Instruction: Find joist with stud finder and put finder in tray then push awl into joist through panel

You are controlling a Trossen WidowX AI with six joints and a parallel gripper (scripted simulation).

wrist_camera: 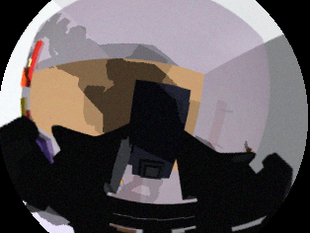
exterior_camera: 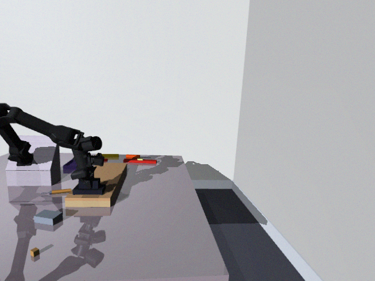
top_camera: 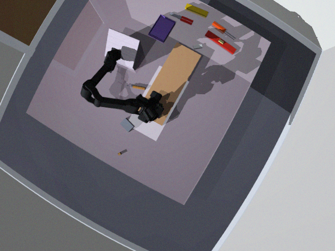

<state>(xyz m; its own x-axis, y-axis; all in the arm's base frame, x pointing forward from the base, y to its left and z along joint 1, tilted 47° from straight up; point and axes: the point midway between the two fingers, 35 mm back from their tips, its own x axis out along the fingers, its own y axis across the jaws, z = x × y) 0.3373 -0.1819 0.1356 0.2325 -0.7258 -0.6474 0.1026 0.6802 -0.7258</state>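
My gripper tip is now 530 mm to the right of the purple tray, 170 mm past it and 50 mm above it. Round my gripper tip: grey-blue block: 160 mm to the right, 120 mm behind, 50 mm below; then awl: 180 mm behind, 90 mm to the left, 60 mm below; then stud finder: 20 mm behind, 20 mm above.
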